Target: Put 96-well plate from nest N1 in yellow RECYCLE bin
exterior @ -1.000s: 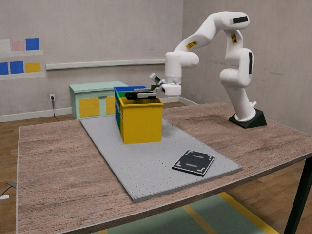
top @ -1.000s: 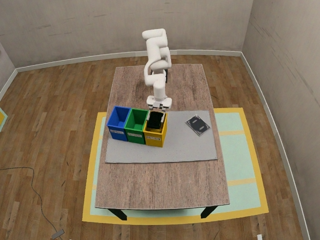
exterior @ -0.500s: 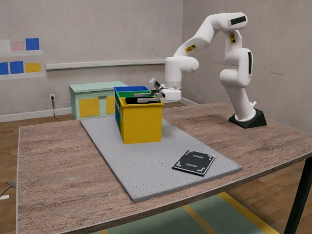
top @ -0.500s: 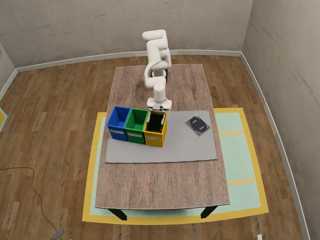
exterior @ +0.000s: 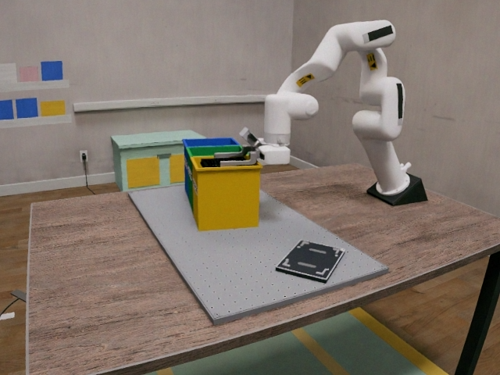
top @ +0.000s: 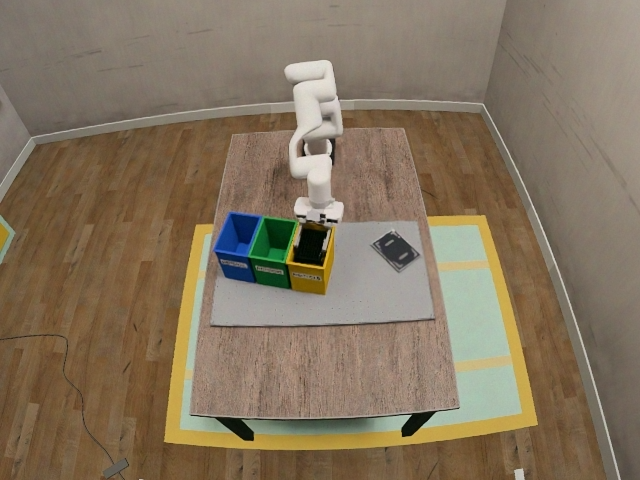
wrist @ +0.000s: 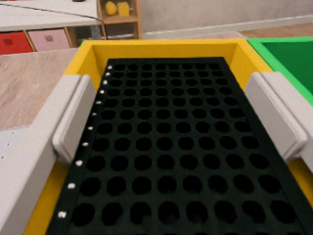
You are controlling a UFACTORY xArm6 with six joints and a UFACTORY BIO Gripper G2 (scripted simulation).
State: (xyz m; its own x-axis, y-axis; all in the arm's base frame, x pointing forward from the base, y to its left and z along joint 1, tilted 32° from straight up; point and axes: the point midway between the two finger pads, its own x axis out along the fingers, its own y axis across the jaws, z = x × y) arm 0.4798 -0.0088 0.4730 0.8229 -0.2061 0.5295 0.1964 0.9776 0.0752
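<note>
Now: hand 1 cm above the black 96-well plate. Also, from my hand: blue bin (26 cm to the right, 9 cm below, 6 cm behind); yellow recycle bin (9 cm below); green bin (13 cm to the right, 9 cm below, 3 cm behind).
</note>
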